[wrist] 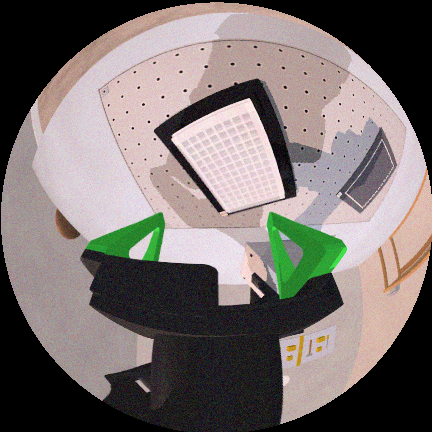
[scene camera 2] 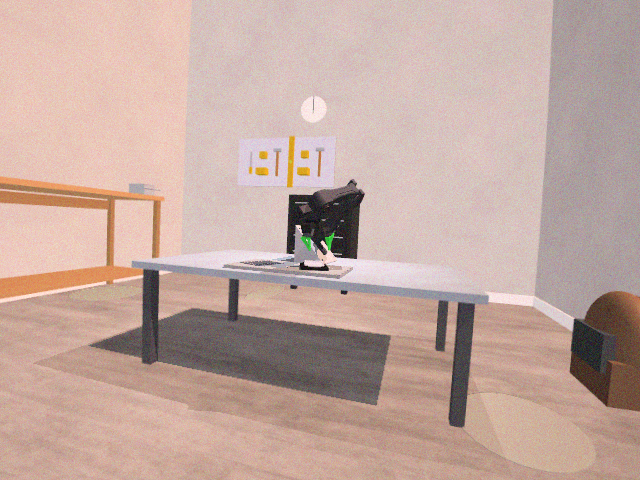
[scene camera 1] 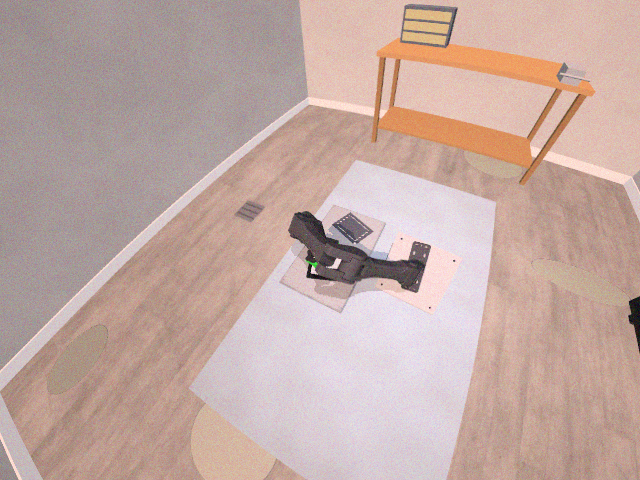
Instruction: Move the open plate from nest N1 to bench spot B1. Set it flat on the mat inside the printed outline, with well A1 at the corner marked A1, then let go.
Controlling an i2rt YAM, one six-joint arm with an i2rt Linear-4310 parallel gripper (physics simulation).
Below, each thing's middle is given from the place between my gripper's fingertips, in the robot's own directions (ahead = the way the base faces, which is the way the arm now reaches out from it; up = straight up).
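Scene:
So you can picture it, the white well plate (wrist: 228,148) is 10 mm ahead of my hand, 20 mm to the right of it and 60 mm below it. The black holder (wrist: 253,89) is also 10 mm ahead of my hand and 20 mm to the right of it, but it's 70 mm below.

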